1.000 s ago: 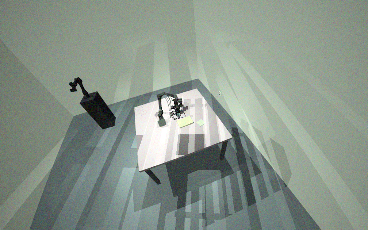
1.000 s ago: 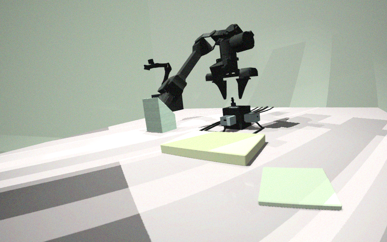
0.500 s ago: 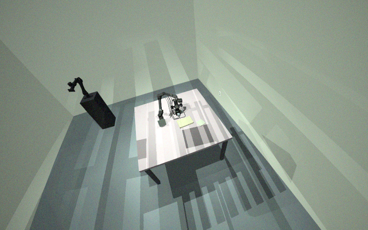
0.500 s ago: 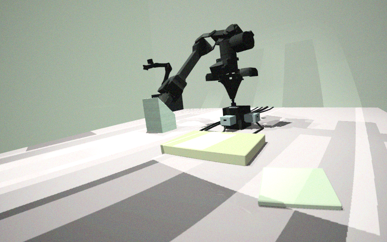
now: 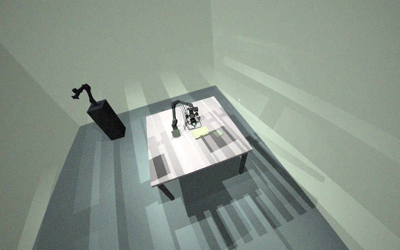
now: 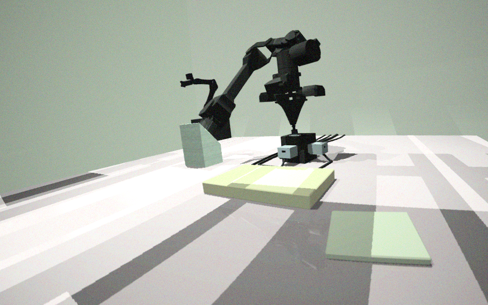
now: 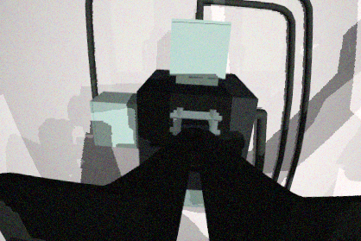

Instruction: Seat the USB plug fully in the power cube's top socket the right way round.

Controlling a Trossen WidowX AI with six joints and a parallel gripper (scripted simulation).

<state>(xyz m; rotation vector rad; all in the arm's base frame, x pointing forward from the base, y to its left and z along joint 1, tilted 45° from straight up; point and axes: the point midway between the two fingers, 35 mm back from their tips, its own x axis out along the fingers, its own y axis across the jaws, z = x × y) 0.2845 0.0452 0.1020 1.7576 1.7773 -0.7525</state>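
Right now the metal-rimmed socket is 4 cm below my gripper tip and 1 cm to the left of it. From my gripper tip the other things lie so: yellow-green slab 21 cm to the right, 10 cm below, 6 cm ahead; then USB plug 2 cm below; then thin green slab 31 cm to the right, 28 cm ahead, 10 cm below.
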